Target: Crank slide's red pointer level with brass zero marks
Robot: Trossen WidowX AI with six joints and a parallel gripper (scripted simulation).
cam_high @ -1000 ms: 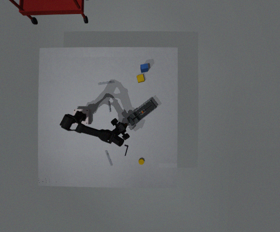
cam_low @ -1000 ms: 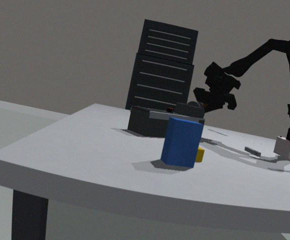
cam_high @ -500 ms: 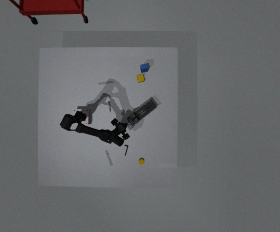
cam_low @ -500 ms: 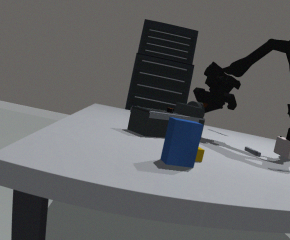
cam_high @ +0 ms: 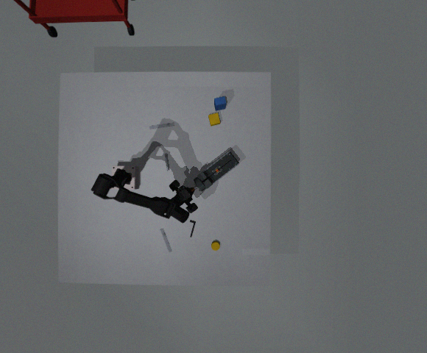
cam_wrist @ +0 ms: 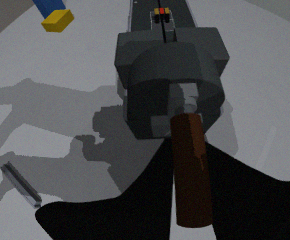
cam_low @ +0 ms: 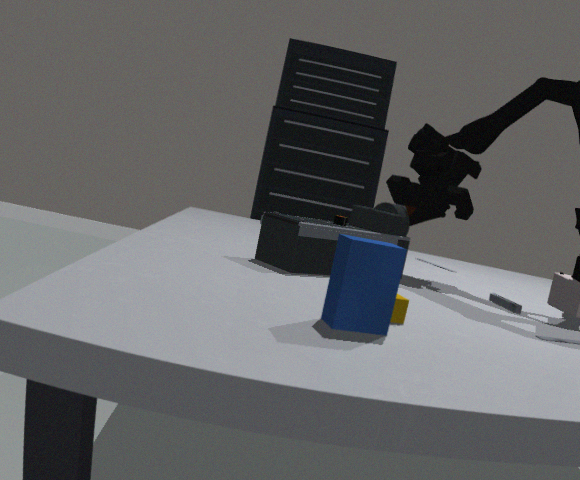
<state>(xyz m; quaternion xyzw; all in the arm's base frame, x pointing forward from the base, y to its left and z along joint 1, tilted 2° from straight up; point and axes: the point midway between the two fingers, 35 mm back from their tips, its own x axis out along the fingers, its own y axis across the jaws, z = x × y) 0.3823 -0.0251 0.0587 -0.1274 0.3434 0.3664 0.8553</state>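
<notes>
The brown crank handle lies 2 cm above my gripper tip, 1 cm to the right of it and 1 cm behind it. From my gripper tip the other things lie so: red pointer 12 cm to the left, 12 cm ahead, 1 cm below; then black hex key 23 cm to the right, 9 cm below, 1 cm ahead; then yellow block 42 cm to the left, 8 cm below, 6 cm ahead.
</notes>
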